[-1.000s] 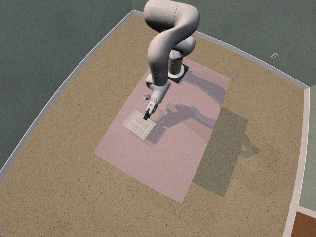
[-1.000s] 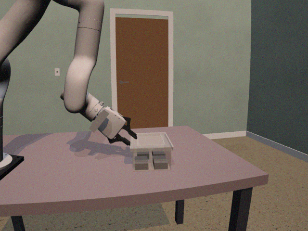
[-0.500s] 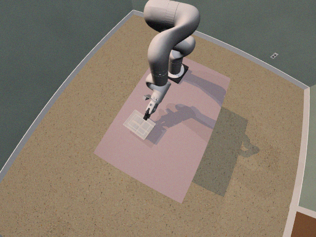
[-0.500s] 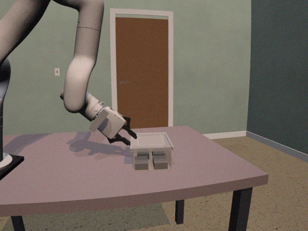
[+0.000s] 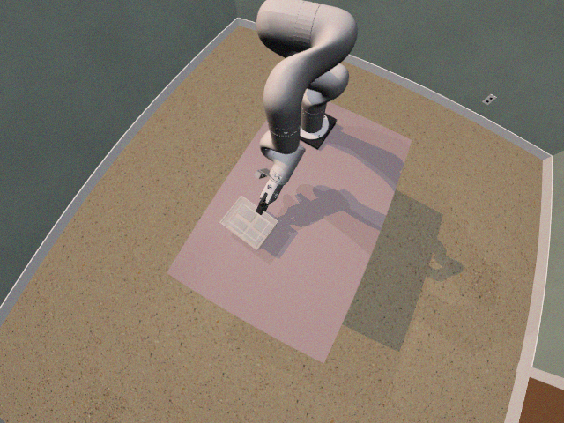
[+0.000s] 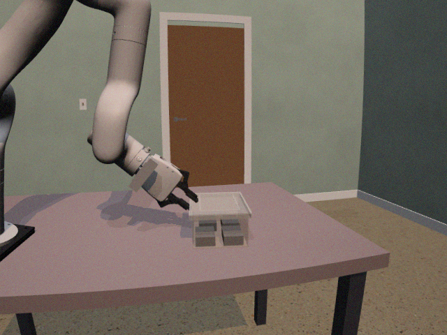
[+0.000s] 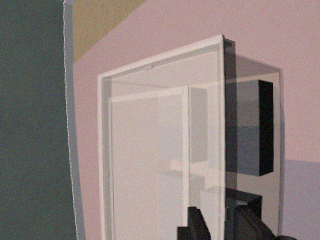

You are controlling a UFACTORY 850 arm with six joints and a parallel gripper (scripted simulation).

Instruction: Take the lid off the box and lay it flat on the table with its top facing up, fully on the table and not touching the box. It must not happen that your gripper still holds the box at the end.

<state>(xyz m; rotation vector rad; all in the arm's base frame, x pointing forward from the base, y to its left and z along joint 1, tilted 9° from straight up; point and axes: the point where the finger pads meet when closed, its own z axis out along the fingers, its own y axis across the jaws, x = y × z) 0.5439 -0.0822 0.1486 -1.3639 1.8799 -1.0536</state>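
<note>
Now: the see-through lid 70 mm ahead of my hand, 40 mm to the right of it and 10 mm below it. The rest, counted from my hand: clear plastic box 70 mm ahead, 50 mm below, 40 mm to the right.
</note>
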